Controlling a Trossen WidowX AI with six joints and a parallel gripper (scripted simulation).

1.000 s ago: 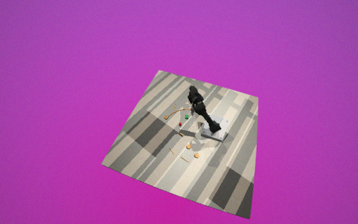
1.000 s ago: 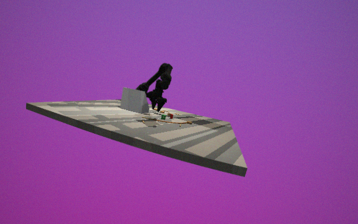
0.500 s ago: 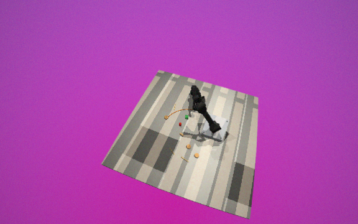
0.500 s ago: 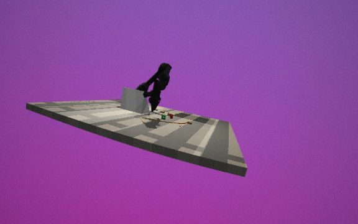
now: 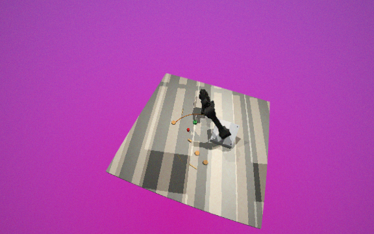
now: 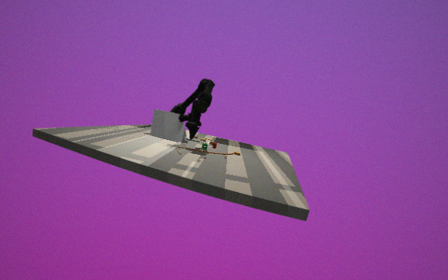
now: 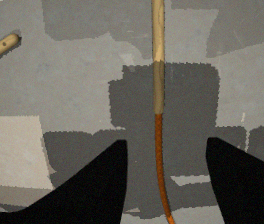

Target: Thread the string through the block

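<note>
My gripper tip is now 20 mm past the thin wooden stick and 60 mm above it. The rest, counted from my gripper tip: red object (110 mm ahead, 220 mm to the left, 40 mm below); then green block (60 mm ahead, 120 mm to the left, 40 mm below); then round wooden button (260 mm ahead, 170 mm to the left, 50 mm below).
</note>
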